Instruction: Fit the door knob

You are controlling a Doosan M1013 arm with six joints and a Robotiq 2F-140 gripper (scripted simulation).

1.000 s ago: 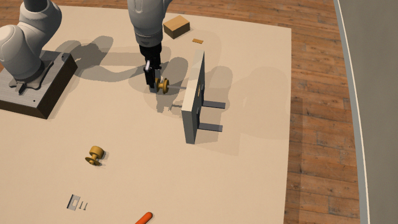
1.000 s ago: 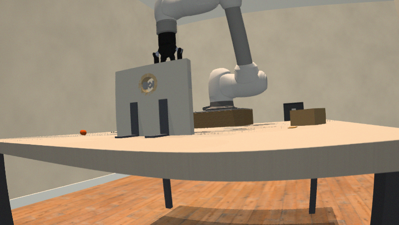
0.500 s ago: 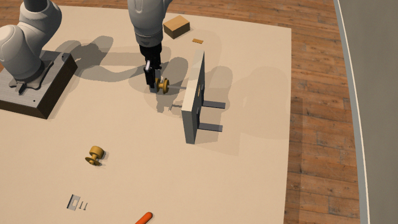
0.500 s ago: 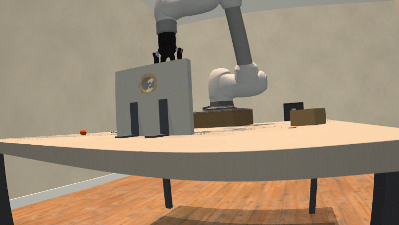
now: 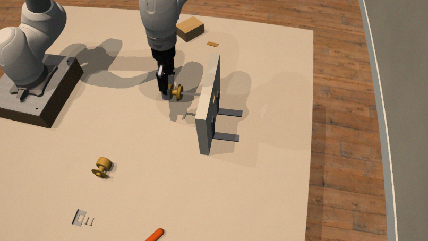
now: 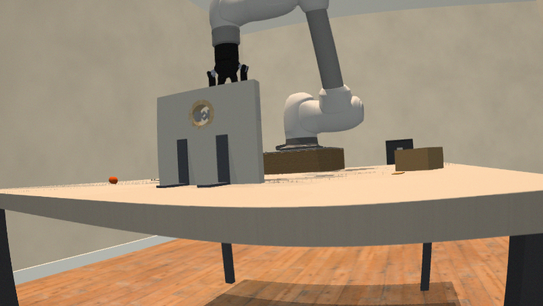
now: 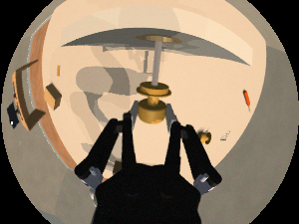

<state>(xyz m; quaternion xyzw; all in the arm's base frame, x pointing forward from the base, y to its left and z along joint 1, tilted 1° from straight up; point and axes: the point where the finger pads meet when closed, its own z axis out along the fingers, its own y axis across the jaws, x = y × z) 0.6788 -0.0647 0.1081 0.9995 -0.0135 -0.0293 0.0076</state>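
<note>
Right now my hand is 15 cm short of the wooden door panel and 5 cm above it. Also, from my hand: brass knob 23 cm behind, 28 cm to the right, 17 cm below; orange-handled tool 1 cm behind, 54 cm to the right, 19 cm below; small brass plate 9 cm ahead, 47 cm to the left, 20 cm below.
</note>
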